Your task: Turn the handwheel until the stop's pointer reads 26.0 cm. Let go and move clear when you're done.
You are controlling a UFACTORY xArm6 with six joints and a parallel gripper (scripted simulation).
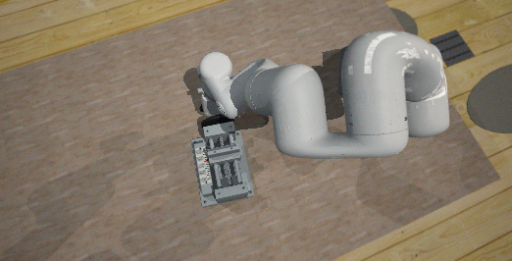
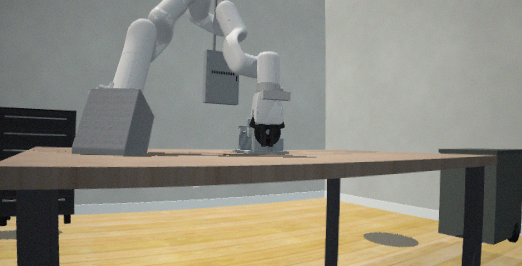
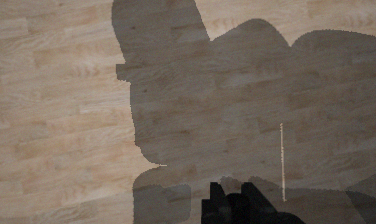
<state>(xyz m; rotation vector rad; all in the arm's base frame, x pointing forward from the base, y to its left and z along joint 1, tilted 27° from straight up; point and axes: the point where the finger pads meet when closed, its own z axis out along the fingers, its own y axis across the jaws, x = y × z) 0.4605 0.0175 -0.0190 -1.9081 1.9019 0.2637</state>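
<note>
The handwheel lies 2 cm to the left of my hand and 1 cm above it. The rest, counted from my hand: stop carriage 2 cm ahead, 14 cm to the left, 4 cm above.
</note>
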